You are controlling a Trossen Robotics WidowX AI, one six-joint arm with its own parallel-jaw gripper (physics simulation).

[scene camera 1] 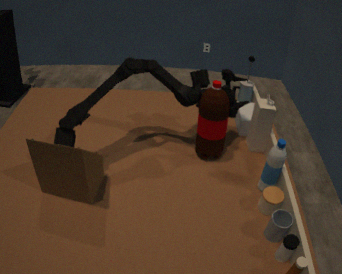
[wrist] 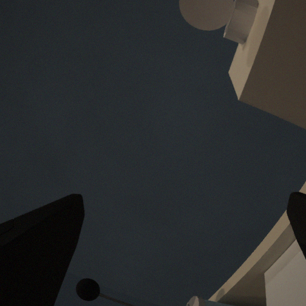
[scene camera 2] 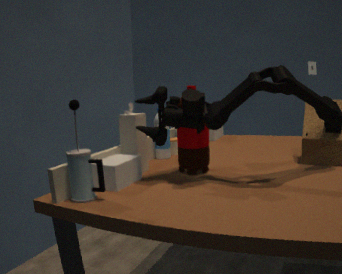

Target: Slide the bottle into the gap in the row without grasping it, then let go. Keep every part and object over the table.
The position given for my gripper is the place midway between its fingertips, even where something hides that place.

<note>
I see my gripper [scene camera 2: 135, 114], a tall white carton [scene camera 2: 132, 141], a low white box [scene camera 2: 120, 170], a pale blue mug [scene camera 2: 79, 161], a water bottle [scene camera 1: 277, 155], a large dark brown bottle [scene camera 1: 214, 106] and a low pale rail [scene camera 2: 59, 181].
The large dark brown bottle shows as well in scene camera 2 [scene camera 2: 193, 149]. My gripper is seen too in the wrist view [wrist: 190, 206]. The wrist view does not show the water bottle: it is out of frame. The wrist view does not show the large dark brown bottle: it is out of frame.
</note>
